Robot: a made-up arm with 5 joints.
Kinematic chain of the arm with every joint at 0, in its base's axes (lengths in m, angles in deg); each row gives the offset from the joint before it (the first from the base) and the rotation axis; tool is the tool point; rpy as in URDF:
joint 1: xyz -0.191 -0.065 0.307 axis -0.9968 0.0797 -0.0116
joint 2: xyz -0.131 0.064 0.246 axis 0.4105 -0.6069 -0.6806
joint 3: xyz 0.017 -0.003 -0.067 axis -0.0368 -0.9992 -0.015
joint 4: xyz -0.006 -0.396 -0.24 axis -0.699 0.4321 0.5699
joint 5: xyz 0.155 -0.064 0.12 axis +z
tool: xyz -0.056 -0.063 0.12 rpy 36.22 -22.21 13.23
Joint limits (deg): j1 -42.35..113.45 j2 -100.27..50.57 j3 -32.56..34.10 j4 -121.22..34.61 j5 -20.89..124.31
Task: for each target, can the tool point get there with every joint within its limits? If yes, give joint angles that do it. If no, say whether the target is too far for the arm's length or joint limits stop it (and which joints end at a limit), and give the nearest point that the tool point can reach.
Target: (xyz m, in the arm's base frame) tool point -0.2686 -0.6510 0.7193
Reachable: yes | joints 21.87 -24.90 -20.51 -70.07 64.73
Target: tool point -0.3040 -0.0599 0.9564
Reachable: yes | joints 85.80 13.05 23.75 -57.01 112.89
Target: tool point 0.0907 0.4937 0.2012
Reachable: no: joint limits stop it (at a limit: joint 1, joint 3, joint 5) | nearest point 0.0862 0.2820 0.4008 | short by 0.291 m
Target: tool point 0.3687 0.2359 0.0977
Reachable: no: joint limits stop it (at a limit: joint 1, joint 3) | nearest point 0.2357 0.1087 0.3000 | short by 0.274 m
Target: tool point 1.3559 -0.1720 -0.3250
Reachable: no: too far | nearest point 0.3235 -0.3603 0.1246 | short by 1.142 m
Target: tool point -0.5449 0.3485 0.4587
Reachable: no: joint limits stop it (at a limit: joint 1, joint 2, joint 3) | nearest point -0.3669 0.2142 0.5871 | short by 0.257 m
